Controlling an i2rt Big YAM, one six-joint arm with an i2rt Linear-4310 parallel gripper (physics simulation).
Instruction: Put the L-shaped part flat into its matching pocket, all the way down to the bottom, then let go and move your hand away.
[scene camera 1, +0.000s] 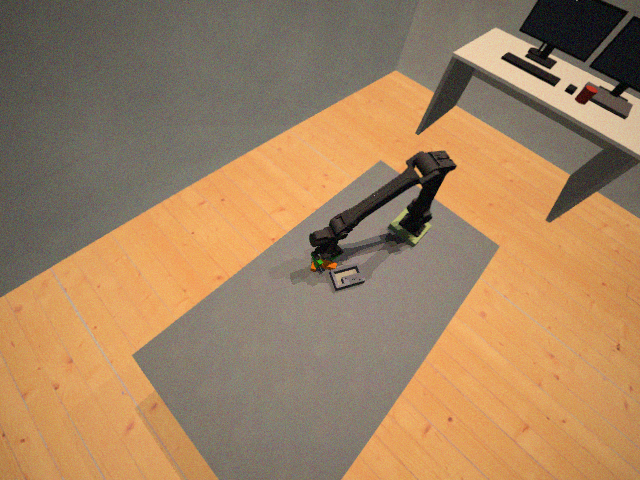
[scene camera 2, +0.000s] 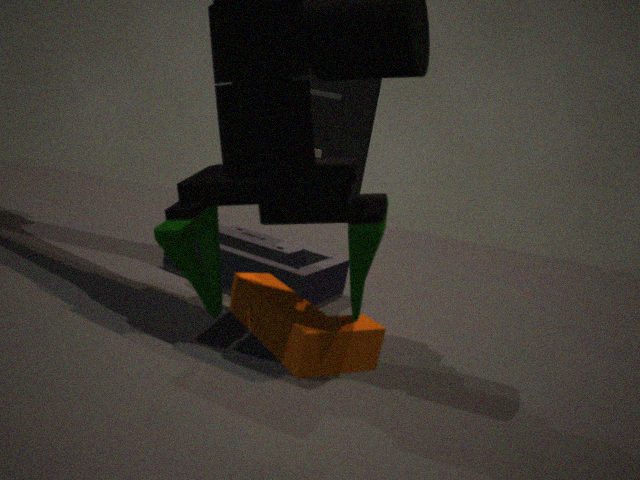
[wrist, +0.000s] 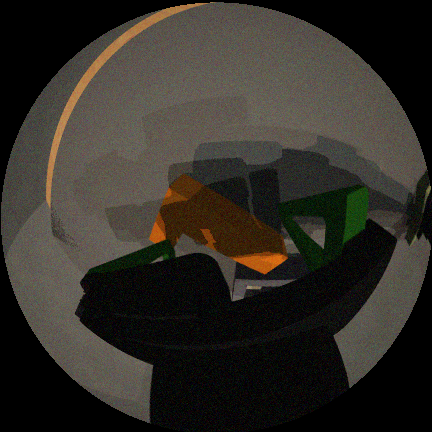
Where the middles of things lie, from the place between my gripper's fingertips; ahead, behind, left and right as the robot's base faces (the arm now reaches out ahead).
The orange L-shaped part (scene camera 2: 307, 342) is 1 cm ahead of my hand. Round my hand: dark grey pocket block (scene camera 2: 319, 277) (12 cm to the left, 2 cm behind).
